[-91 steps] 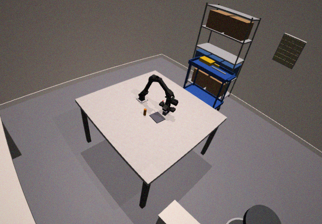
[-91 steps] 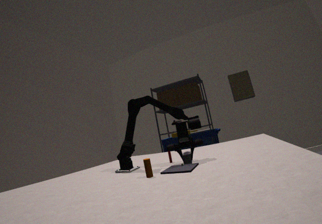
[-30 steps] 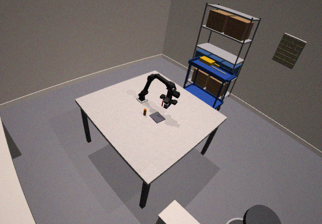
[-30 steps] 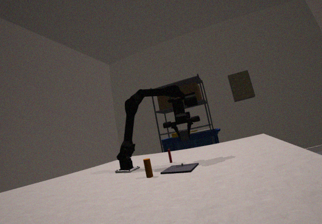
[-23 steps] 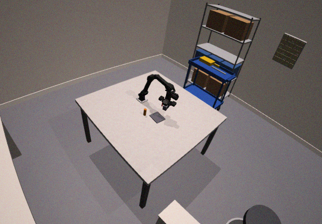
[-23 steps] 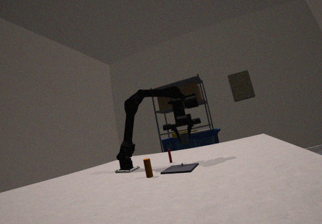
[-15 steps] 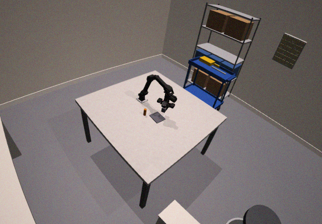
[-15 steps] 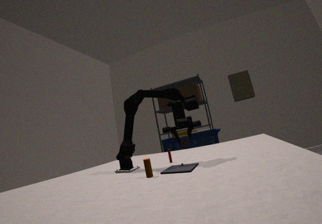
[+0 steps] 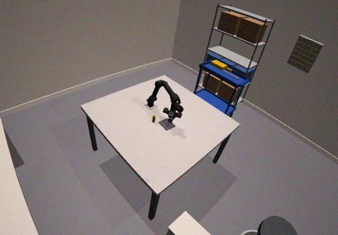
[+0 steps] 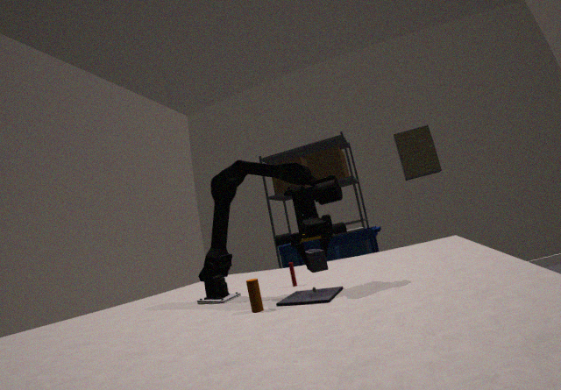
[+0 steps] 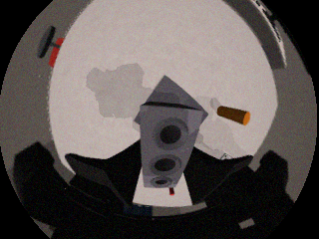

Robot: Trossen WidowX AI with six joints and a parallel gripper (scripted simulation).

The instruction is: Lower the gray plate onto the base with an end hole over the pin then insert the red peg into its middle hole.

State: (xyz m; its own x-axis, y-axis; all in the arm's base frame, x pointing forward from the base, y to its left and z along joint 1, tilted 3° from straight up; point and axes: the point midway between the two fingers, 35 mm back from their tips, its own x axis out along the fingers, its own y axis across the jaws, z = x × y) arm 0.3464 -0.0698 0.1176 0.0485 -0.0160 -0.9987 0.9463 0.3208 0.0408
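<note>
The dark base is 7 cm below my gripper tip, 2 cm behind it and 1 cm to the right of it. The rest, counted from my gripper tip: red peg (17 cm to the left, 11 cm behind, 4 cm below); orange cylinder (15 cm behind, 10 cm to the right, 4 cm below); gray plate (3 cm above).
</note>
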